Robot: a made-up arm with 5 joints.
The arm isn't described. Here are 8 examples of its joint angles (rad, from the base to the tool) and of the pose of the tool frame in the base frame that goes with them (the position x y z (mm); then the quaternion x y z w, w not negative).
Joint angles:
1: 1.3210 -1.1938 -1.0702 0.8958 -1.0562
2: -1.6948 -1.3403 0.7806 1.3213 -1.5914
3: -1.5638 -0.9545 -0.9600 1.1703 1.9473
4: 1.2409 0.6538 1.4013 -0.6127 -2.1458
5: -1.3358 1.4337 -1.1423 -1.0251 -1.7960
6: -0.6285 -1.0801 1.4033 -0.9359 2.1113
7: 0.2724 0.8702 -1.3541 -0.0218 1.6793
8: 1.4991 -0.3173 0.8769 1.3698 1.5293
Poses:
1: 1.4 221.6 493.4 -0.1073 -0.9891 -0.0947 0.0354
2: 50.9 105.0 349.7 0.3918 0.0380 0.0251 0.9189
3: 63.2 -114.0 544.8 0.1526 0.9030 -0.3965 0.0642
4: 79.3 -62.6 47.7 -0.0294 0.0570 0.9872 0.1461
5: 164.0 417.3 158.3 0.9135 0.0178 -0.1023 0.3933
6: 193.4 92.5 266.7 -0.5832 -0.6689 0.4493 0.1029
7: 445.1 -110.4 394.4 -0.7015 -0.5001 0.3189 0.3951
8: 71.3 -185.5 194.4 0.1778 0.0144 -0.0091 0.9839
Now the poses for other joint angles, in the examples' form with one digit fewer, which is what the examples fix.
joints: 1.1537 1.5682 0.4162 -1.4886 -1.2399
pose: 118 -136 -66 0.035 -0.511 -0.807 0.294
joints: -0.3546 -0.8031 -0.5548 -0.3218 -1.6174
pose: 42 -10 587 -0.846 0.531 -0.033 0.043
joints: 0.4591 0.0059 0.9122 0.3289 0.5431
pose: 257 -100 131 -0.074 -0.143 0.017 0.987
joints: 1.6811 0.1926 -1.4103 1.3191 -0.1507
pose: 35 -211 534 -0.452 -0.495 -0.599 0.437
